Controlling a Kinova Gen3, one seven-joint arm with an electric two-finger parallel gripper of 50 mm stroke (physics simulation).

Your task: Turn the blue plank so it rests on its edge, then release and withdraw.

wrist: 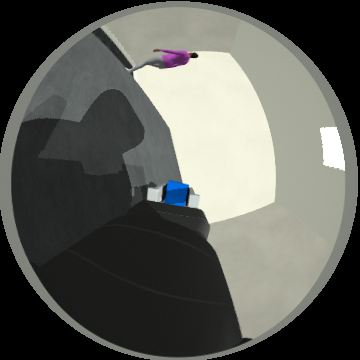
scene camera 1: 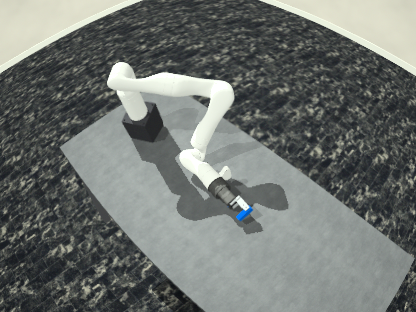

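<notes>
The blue plank (scene camera 1: pixel 244 213) (wrist: pixel 176 193) is between the two pale fingers of my gripper (scene camera 1: pixel 243 207) (wrist: pixel 176 191), which is shut on it. In the scene view the gripper reaches out low over the grey table and is tilted well away from vertical. The plank's shadow and the gripper's shadow fall on the table close by. Whether the plank touches the table cannot be told. In the wrist view part of the plank shows between the fingertips; the rest is hidden by the fingers.
The grey table (scene camera 1: pixel 320 240) (wrist: pixel 155 115) lies under the arm. The black base block (scene camera 1: pixel 143 123) of the arm stands at its far left end. A person in a purple top (wrist: pixel 175 59) shows beyond the table in the wrist view. Dark patterned floor surrounds the table.
</notes>
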